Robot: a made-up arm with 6 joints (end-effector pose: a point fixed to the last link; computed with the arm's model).
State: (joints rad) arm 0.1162 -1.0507 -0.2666 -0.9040 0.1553 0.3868
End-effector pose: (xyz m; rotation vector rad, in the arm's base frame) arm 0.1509 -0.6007 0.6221 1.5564 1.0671 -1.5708
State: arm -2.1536 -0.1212 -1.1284 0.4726 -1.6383 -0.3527
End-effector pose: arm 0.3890 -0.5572 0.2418 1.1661 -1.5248 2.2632
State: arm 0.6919 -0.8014 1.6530 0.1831 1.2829 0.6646
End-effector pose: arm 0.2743 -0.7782 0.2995 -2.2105 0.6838 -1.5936
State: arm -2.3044 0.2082 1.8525 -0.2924 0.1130 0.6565
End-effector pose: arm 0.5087 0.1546 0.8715 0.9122 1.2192 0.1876
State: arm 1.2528 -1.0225 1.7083 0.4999 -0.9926 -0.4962
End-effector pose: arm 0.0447 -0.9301 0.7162 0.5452 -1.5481 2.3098
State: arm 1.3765 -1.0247 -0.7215 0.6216 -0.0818 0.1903
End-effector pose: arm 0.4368 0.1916 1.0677 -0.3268 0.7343 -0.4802
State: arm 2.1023 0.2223 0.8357 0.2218 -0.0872 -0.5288
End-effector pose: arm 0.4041 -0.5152 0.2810 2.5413 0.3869 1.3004
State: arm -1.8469 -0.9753 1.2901 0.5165 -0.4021 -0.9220
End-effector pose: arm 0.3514 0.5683 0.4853 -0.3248 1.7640 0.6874
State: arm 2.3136 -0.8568 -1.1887 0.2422 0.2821 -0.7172
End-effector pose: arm 0.2129 0.5849 0.8312 -0.8940 -0.5125 -1.3183
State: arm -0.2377 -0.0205 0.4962 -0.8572 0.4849 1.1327
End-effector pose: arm 0.4559 0.0163 0.5909 0.5855 1.0467 -0.5432
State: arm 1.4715 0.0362 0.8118 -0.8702 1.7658 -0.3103
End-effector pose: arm 0.3457 -0.0660 0.3575 1.1212 2.3811 1.0056
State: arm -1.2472 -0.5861 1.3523 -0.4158 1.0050 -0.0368
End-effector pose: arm 0.4221 0.1319 0.3124 -0.7207 1.1146 -1.3458
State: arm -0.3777 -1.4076 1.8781 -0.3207 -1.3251 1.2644
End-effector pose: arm -0.0888 -0.2911 -0.2020 2.2976 1.7490 -0.9715
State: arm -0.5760 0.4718 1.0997 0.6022 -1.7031 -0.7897
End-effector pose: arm 0.2399 0.5851 0.4180 -1.4051 1.7136 0.4892
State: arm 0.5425 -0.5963 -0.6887 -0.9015 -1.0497 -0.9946
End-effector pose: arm 0.2253 -0.4200 0.8032 0.9082 1.6281 -1.0082
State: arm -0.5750 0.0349 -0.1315 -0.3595 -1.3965 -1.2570
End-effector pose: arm 0.4856 -0.0307 0.7458 0.1878 1.6848 0.3575
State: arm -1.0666 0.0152 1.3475 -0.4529 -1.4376 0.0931
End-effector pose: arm 0.4476 0.2365 0.5090 0.7484 2.0094 0.4403
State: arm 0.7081 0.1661 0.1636 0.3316 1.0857 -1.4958
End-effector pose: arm 0.2319 0.4542 0.3902 -1.1243 -1.3021 -1.5149
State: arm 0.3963 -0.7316 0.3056 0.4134 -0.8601 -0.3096
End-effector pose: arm 0.6051 -0.1721 0.4422 -0.0819 1.9379 -0.4925
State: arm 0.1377 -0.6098 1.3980 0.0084 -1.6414 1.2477
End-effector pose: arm 0.4386 -0.2584 0.0526 1.9883 1.9031 -0.1299
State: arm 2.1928 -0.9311 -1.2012 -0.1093 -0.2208 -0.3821
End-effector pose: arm 0.2020 0.4397 0.9912 -0.4513 0.2026 -1.0334
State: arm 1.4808 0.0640 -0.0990 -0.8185 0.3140 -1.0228
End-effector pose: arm 0.3421 0.1502 0.5721 -1.2239 -0.6495 -2.4429
